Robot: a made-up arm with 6 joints.
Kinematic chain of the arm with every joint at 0, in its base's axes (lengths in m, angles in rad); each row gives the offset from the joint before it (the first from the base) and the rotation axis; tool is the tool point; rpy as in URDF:
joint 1: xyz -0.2 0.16 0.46 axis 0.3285 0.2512 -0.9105
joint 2: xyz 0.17 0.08 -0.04 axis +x
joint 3: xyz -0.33 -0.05 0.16 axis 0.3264 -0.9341 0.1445
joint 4: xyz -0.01 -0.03 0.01 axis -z
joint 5: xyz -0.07 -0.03 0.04 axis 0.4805 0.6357 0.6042
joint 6: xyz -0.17 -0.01 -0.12 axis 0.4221 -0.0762 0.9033
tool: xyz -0.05 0 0.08 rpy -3.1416 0 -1.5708
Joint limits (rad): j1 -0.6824..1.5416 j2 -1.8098..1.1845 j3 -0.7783..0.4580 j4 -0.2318..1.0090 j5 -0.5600..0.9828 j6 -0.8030..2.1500
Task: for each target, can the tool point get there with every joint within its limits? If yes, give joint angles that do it. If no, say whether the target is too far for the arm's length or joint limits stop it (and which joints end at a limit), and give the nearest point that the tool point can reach.
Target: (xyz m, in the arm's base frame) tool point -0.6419 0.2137 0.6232
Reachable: yes | joints -0.0969 -0.6289 -0.2105 0.2028 -0.2894 1.3101
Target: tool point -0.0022 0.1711 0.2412
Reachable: no: joint limits stop it (at a limit: joint 1, joint 3, joint 4, joint 5, joint 6) | nearest point -0.0647 0.4505 0.4512 | short by 0.355 m
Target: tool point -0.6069 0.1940 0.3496
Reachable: yes | joints -0.3127 -1.2603 0.3141 0.8884 -0.2827 1.1743
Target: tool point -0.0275 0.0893 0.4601
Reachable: no: joint limits stop it (at a limit: joint 1, joint 3, joint 4, joint 5, joint 6) | nearest point -0.0361 0.3257 0.6496 | short by 0.303 m
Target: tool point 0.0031 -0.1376 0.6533
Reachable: no: joint limits stop it (at a limit: joint 1, joint 3, joint 4, joint 5) | nearest point -0.1986 -0.2792 0.6269 | short by 0.248 m
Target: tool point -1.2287 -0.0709 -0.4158
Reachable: no: too far | nearest point -0.6841 0.1816 0.1570 | short by 0.830 m
